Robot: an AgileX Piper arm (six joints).
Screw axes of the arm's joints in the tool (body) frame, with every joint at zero. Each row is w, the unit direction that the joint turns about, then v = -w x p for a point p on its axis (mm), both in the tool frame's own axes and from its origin. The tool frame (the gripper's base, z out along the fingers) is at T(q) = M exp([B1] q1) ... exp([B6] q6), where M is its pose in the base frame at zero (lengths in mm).
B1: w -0.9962 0 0.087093 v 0 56.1 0
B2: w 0 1 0 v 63.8 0 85
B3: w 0 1 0 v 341.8 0 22
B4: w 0 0 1 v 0 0 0
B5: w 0 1 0 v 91 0 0
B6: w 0 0 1 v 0 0 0
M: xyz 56.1 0 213.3 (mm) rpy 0 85 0 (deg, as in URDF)
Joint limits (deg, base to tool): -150..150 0..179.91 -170..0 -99.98..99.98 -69.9..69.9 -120..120
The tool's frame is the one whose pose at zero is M.
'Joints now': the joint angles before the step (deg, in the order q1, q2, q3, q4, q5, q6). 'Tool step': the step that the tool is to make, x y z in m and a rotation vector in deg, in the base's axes. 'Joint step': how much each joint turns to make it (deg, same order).
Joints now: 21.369, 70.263, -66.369, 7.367, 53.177, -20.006
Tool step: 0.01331, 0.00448, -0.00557, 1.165, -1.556, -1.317
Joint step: 0.001, 2.187, 0.001, -0.121, -4.195, 1.016
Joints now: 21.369, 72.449, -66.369, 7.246, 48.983, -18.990
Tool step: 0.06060, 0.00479, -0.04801, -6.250, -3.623, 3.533
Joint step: -2.783, 11.988, -0.056, -0.295, -12.439, -10.275
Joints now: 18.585, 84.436, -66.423, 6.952, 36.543, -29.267
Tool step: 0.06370, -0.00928, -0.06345, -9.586, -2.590, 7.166
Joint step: -4.369, 14.706, -2.967, 1.974, -10.365, -17.681
